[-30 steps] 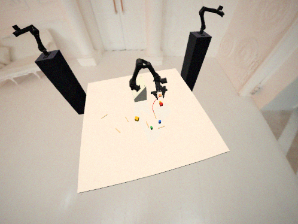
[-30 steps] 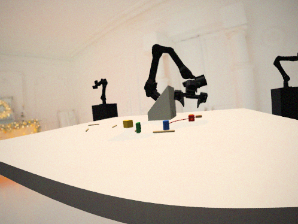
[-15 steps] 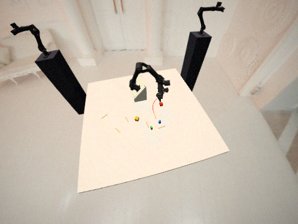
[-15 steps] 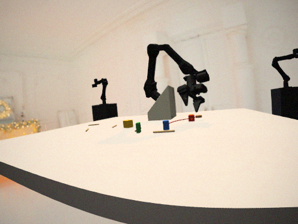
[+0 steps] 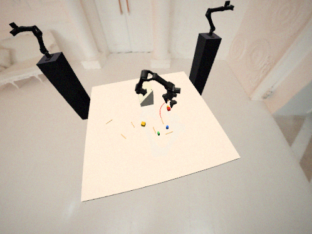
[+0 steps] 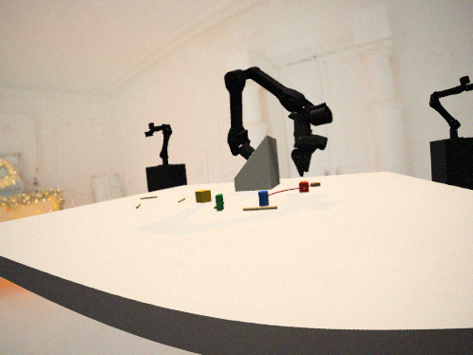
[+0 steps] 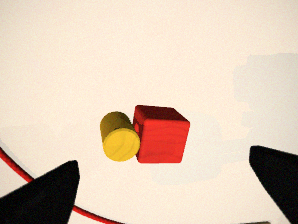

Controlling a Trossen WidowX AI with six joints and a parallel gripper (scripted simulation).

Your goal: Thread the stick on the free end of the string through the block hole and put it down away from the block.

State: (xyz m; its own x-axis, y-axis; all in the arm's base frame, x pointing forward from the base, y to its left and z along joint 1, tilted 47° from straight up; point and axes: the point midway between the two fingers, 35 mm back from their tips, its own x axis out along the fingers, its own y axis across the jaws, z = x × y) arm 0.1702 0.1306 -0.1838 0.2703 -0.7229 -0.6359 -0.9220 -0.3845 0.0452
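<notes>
The yellow round button is 4 cm below my gripper tip, 2 cm behind it and 1 cm to the right of it. The rest, counted from my gripper tip: blue cylinder: 23 cm ahead, 8 cm to the right, 4 cm below; red block: 4 cm below, 1 cm ahead; round wooden button: 14 cm behind, 5 cm below, 2 cm to the left.
</notes>
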